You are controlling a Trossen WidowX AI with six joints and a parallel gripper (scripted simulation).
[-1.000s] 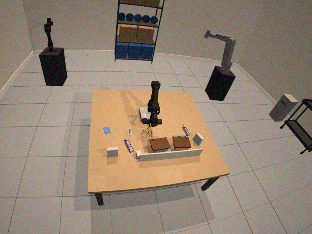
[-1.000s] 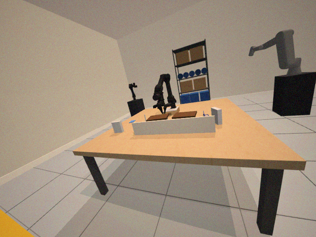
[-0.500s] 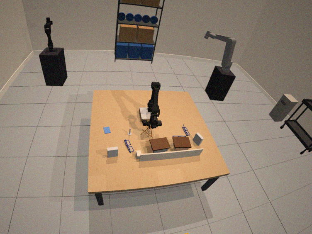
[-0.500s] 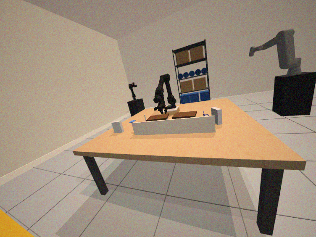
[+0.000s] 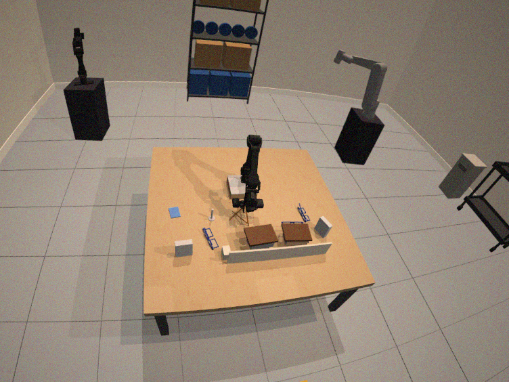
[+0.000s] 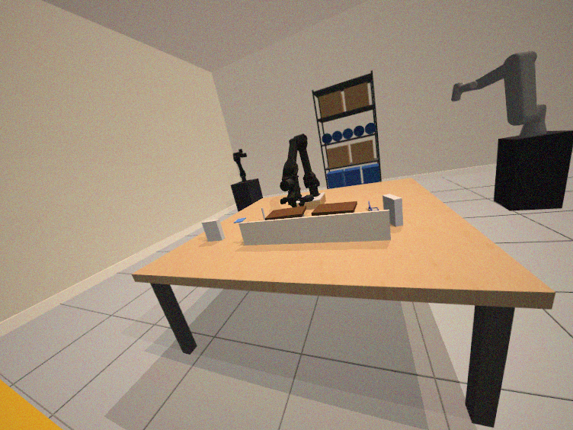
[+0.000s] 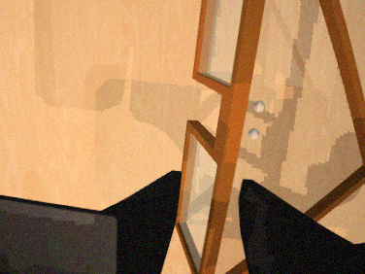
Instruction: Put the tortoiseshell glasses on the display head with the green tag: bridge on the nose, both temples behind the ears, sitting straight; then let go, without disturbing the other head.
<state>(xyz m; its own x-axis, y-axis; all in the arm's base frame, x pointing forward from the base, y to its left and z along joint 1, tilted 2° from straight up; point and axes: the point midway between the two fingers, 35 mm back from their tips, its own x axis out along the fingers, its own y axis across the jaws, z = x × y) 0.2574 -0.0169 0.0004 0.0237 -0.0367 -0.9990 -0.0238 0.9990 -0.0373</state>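
The small grey stand is 50 mm ahead of my gripper tip, 210 mm to the right of it and 10 mm above it. From my gripper tip the other things lie so: low white wall (330 mm ahead, 170 mm to the left, 40 mm above); blue pad (10 mm ahead, 440 mm to the right, 20 mm below).
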